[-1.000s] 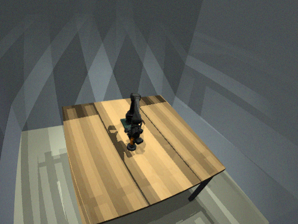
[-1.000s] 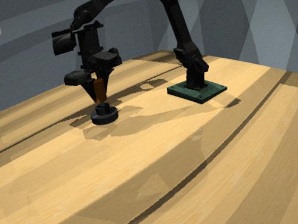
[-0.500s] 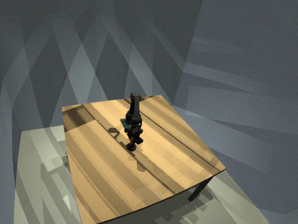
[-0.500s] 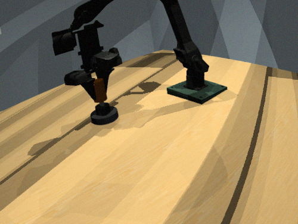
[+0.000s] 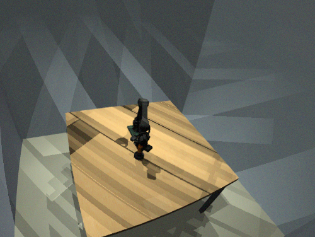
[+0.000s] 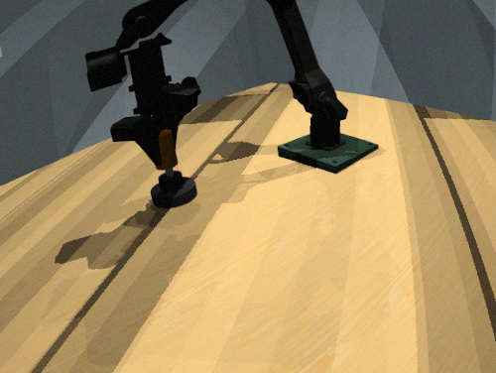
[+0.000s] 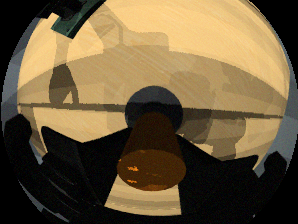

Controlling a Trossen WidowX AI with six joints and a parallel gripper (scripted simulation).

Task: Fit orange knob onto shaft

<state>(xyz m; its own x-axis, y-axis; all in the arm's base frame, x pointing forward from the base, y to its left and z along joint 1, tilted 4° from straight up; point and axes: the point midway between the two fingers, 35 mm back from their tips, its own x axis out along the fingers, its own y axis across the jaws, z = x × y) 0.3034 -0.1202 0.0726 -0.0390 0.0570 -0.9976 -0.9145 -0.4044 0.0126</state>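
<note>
My gripper tip is now 30 mm below the orange knob. Round my gripper tip: round pedestal 40 mm below.
</note>
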